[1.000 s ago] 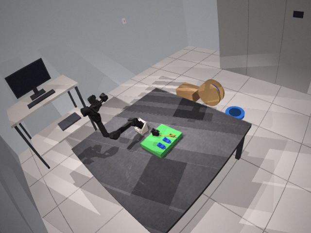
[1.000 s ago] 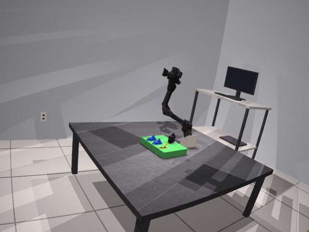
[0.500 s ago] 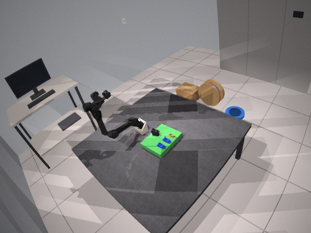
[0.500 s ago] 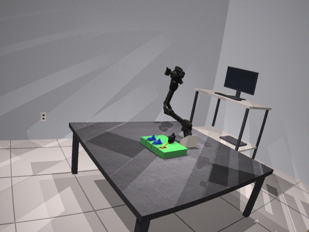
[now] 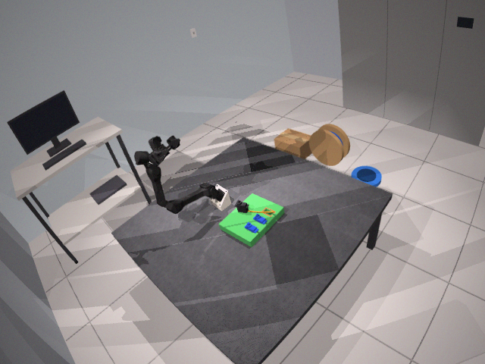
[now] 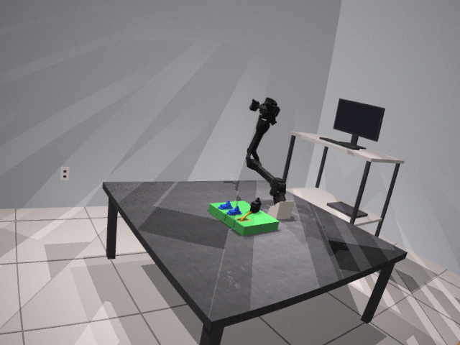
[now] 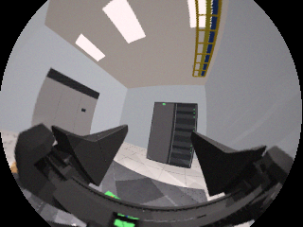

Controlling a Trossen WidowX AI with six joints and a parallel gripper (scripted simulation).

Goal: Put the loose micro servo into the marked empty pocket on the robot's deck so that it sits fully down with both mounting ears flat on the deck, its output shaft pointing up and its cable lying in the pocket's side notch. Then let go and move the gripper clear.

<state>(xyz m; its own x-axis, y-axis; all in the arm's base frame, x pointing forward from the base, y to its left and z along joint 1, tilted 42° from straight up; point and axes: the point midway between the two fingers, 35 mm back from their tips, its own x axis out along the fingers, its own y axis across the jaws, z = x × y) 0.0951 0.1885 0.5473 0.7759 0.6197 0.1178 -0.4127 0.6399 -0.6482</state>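
Right now the green deck is 80 mm ahead of my gripper tip, 230 mm to the left of it and 600 mm below it.
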